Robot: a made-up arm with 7 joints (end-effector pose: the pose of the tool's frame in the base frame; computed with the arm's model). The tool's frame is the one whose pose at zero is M.
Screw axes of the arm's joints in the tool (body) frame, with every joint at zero. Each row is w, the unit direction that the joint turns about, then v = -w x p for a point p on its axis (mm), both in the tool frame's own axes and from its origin. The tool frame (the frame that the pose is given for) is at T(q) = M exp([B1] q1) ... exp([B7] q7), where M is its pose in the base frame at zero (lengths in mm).
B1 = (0, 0, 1, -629.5, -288.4, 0)
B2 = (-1, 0, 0, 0, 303.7, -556.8)
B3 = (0, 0, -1, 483.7, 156.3, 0)
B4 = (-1, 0, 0, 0, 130.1, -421.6)
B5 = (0, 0, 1, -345.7, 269.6, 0)
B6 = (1, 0, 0, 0, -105, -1.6)
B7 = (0, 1, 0, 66.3, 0, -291)
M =
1 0 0 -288.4
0 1 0 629.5
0 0 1 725.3
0 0 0 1
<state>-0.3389 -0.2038 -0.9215 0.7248 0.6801 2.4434 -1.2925</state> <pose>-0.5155 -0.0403 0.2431 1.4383 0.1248 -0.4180</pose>
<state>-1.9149 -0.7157 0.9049 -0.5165 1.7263 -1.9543 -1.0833</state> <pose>0.9501 0.3935 1.1605 -2.3370 -0.1353 -0.7469</pose>
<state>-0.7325 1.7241 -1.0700 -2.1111 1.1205 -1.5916 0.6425</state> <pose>0.2603 0.6532 0.8354 -0.6231 0.8546 0.0272</pose>
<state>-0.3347 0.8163 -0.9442 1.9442 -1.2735 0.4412 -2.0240</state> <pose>-0.4586 0.0246 0.2786 0.1880 2.0987 -1.7553</pose>
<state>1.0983 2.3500 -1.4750 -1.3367 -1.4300 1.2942 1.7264</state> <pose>-0.2288 -0.1761 0.0194 -0.0687 1.0933 -0.5361</pose>
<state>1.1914 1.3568 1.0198 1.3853 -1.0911 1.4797 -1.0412</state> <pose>-0.3827 -0.0901 0.0129 0.0969 2.8580 -0.6285</pose>
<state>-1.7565 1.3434 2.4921 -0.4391 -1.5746 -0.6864 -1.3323</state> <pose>0.5592 0.1241 0.5530 0.5653 0.1453 0.7693</pose>
